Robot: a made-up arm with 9 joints. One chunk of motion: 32 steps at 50 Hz.
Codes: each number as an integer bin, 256 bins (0 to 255) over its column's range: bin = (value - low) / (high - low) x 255, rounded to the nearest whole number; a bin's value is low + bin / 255 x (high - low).
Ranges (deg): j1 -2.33..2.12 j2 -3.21..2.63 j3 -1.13..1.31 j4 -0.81..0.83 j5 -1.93..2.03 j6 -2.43..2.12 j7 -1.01..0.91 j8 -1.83..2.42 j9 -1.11..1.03
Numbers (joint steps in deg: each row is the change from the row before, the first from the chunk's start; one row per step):
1: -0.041 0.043 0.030 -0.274 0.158 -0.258 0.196 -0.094 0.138
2: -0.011 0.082 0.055 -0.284 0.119 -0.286 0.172 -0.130 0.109
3: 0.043 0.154 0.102 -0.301 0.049 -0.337 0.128 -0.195 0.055
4: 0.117 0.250 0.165 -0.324 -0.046 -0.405 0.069 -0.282 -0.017
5: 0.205 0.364 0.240 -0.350 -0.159 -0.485 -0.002 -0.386 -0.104
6: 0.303 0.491 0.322 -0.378 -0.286 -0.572 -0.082 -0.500 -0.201
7: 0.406 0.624 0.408 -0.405 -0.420 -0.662 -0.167 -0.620 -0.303
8: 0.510 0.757 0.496 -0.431 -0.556 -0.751 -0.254 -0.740 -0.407
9: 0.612 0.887 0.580 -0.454 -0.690 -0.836 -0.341 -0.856 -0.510
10: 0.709 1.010 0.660 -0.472 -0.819 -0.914 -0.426 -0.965 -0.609
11: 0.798 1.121 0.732 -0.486 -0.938 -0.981 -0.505 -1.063 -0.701
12: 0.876 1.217 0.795 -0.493 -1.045 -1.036 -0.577 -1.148 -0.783
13: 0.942 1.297 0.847 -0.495 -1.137 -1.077 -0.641 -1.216 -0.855
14: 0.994 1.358 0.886 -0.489 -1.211 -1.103 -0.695 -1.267 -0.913
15: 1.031 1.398 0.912 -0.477 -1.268 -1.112 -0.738 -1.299 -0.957
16: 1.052 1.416 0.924 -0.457 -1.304 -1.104 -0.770 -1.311 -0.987
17: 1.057 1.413 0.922 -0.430 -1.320 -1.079 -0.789 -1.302 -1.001
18: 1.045 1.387 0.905 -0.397 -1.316 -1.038 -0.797 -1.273 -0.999
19: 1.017 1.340 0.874 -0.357 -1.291 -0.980 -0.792 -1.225 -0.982
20: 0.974 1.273 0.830 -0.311 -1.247 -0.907 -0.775 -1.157 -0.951
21: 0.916 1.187 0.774 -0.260 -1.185 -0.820 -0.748 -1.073 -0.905
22: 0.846 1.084 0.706 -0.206 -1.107 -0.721 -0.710 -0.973 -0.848
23: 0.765 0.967 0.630 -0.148 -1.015 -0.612 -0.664 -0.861 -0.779
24: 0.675 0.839 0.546 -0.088 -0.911 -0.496 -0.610 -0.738 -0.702
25: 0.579 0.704 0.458 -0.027 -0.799 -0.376 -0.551 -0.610 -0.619
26: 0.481 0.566 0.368 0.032 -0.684 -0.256 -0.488 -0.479 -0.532
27: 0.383 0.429 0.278 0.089 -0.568 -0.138 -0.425 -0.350 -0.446
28: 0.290 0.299 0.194 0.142 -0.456 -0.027 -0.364 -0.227 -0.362
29: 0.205 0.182 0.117 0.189 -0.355 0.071 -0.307 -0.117 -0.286
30: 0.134 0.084 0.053 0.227 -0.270 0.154 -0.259 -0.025 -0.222
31: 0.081 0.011 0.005 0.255 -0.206 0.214 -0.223 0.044 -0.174
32: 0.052 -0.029 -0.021 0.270 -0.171 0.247 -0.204 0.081 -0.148
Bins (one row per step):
1: 131 142 121 83 134 122 160 104 149
2: 133 144 124 82 132 120 157 102 145
3: 136 147 129 79 127 117 151 98 139
4: 140 151 135 76 121 113 143 93 130
5: 145 156 143 72 114 109 134 87 120
6: 151 162 152 67 106 104 123 80 108
7: 157 167 161 63 97 99 112 73 96
8: 163 173 170 59 88 94 100 65 84
9: 169 179 179 55 80 89 89 58 71
10: 174 184 187 53 72 85 78 52 60
11: 179 189 195 50 64 81 67 46 49
12: 184 193 201 49 57 78 58 41 39
13: 187 197 207 49 51 76 49 37 30
14: 190 199 211 50 46 74 42 34 23
15: 193 201 213 52 43 74 36 32 18
16: 194 202 215 55 40 74 32 31 15
17: 194 202 214 59 39 76 29 32 13
18: 193 201 213 64 40 78 28 33 13
19: 192 199 209 70 41 81 29 36 15
20: 189 196 205 78 44 85 31 40 19
21: 186 192 199 86 48 90 35 45 24
22: 182 187 192 94 53 96 40 51 31
23: 177 182 184 103 59 102 46 58 39
24: 172 177 175 112 66 108 53 66 49
25: 167 171 166 122 73 115 61 73 59
26: 161 165 157 131 80 122 69 81 69
27: 155 159 147 140 88 128 78 89 79
28: 150 153 138 148 95 135 86 96 89
29: 145 148 130 155 101 140 93 103 98
30: 141 144 124 161 107 145 100 108 106
31: 138 141 119 166 111 148 105 112 112
32: 136 139 116 168 113 150 107 115 115

